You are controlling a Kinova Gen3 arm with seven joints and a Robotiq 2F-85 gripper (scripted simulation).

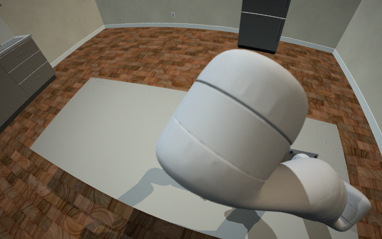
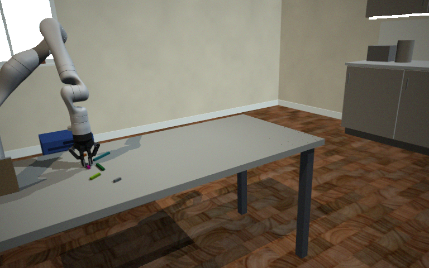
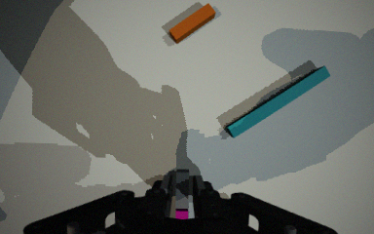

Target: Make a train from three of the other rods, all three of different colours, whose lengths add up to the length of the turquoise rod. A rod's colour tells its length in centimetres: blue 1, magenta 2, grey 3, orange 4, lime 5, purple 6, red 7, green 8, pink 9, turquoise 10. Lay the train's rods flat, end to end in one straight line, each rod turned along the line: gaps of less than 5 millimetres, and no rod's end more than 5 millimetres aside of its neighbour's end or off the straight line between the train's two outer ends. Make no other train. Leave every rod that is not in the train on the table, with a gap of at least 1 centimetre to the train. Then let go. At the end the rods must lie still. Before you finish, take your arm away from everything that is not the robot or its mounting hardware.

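The magenta rod is 30 mm to the right of my hand and 10 mm below it. The rest, counted from my hand: turquoise rod (70 mm ahead, 80 mm to the left, 10 mm below); orange rod (10 mm behind, 140 mm to the left, 10 mm below); green rod (50 mm ahead, 50 mm to the right, 10 mm below).
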